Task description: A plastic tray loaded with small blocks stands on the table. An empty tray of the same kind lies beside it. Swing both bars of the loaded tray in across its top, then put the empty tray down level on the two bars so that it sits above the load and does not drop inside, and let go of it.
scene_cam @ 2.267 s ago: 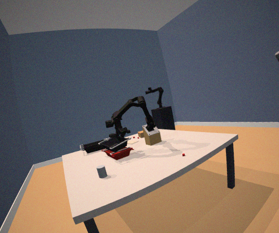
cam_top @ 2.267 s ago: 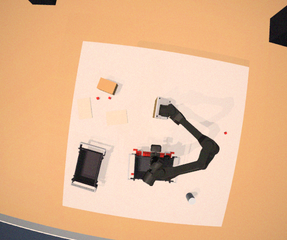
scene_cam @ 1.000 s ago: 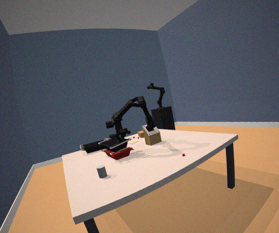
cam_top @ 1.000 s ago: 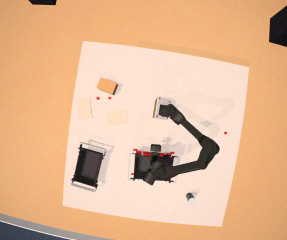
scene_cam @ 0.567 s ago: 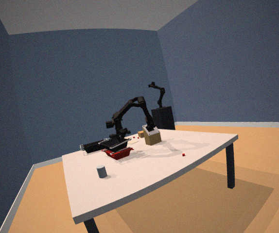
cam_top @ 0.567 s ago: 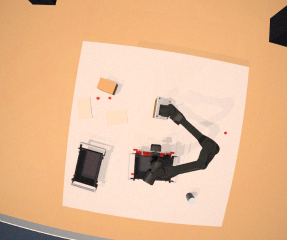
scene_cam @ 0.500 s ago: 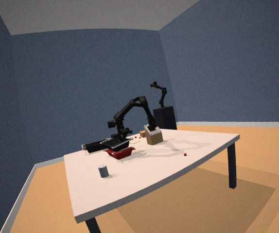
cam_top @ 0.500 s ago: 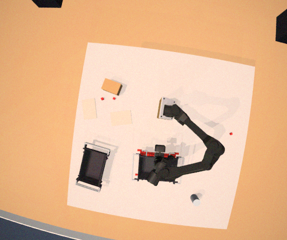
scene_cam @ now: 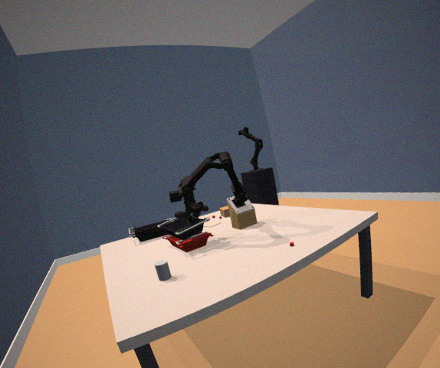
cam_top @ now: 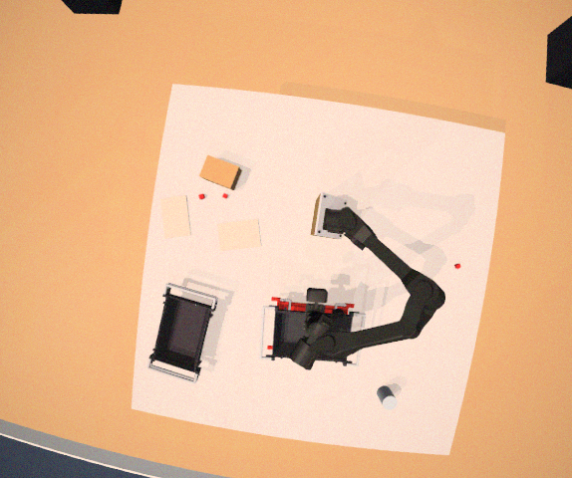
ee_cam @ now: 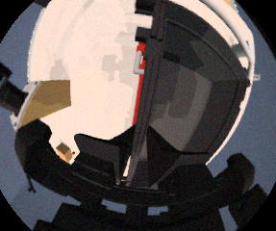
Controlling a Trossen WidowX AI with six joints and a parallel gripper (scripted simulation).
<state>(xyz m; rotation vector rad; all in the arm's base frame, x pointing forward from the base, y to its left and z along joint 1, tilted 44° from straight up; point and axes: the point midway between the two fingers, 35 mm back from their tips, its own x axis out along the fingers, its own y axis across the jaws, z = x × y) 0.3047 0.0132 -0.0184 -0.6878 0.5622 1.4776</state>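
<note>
My gripper tip is now 70 mm short of the black tray and 30 mm below it. Also, from my gripper tip: grey cylinder: 330 mm to the left, 300 mm ahead, 60 mm below; tan box: 420 mm behind, 390 mm to the right, 60 mm below.
</note>
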